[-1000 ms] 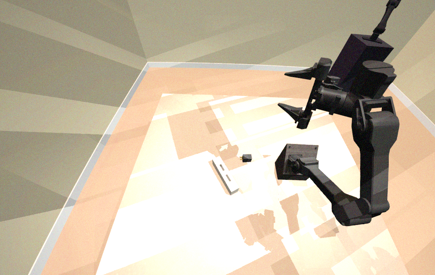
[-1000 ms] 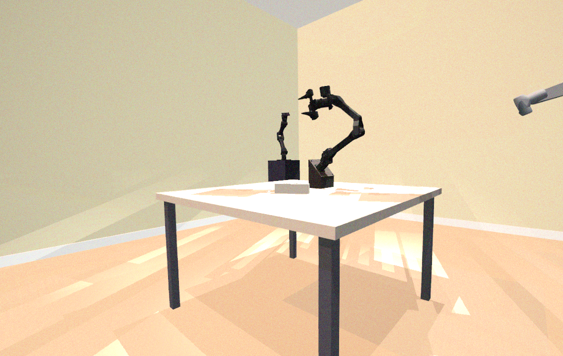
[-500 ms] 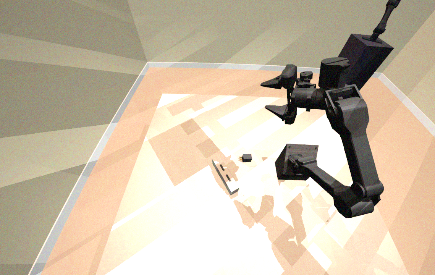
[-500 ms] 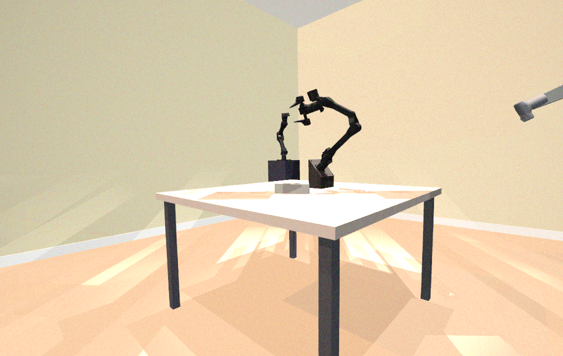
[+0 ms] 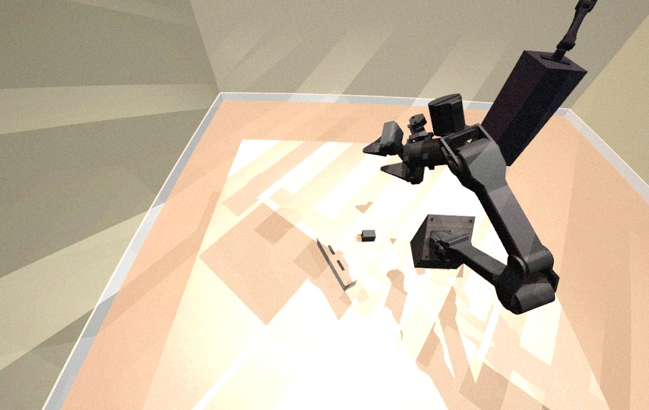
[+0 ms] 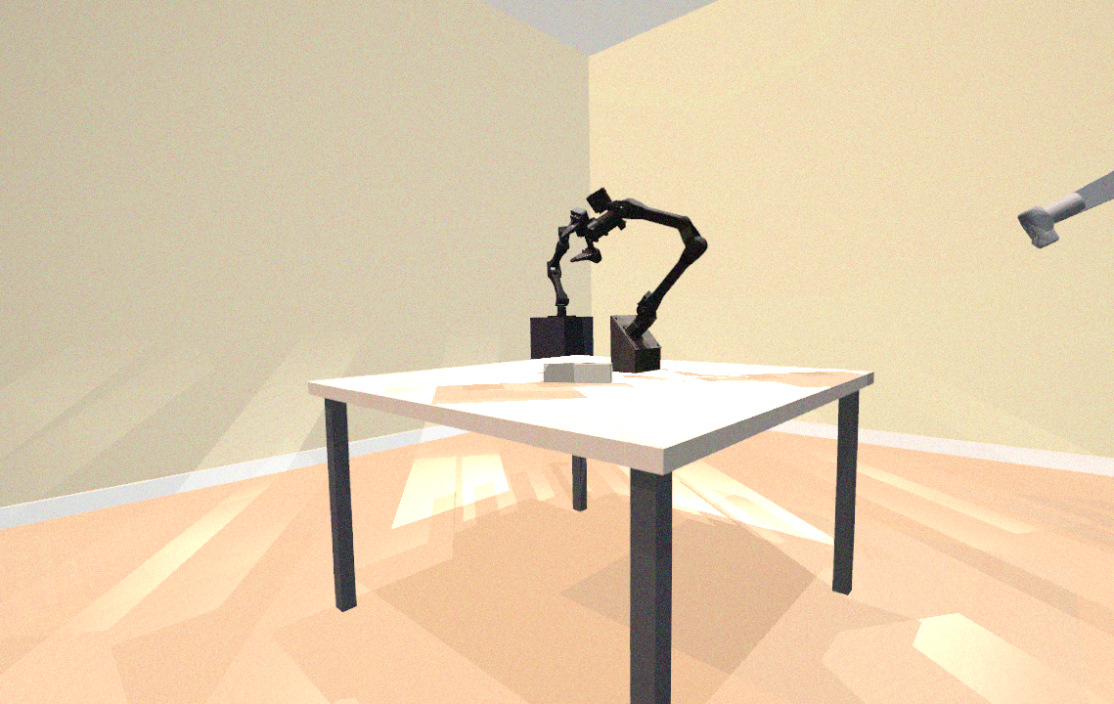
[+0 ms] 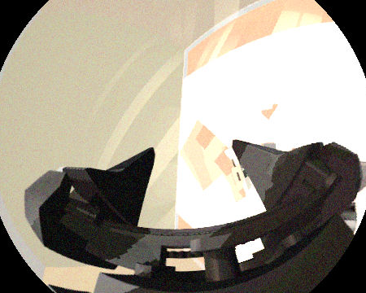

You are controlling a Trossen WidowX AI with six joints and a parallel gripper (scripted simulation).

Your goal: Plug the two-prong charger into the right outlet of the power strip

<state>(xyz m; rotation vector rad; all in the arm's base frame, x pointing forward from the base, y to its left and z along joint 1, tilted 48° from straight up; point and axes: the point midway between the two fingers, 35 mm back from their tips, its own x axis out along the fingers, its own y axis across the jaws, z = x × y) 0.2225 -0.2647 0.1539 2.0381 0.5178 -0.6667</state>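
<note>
Now: the two-prong charger 40 mm behind my gripper tip and 380 mm below it.
</note>
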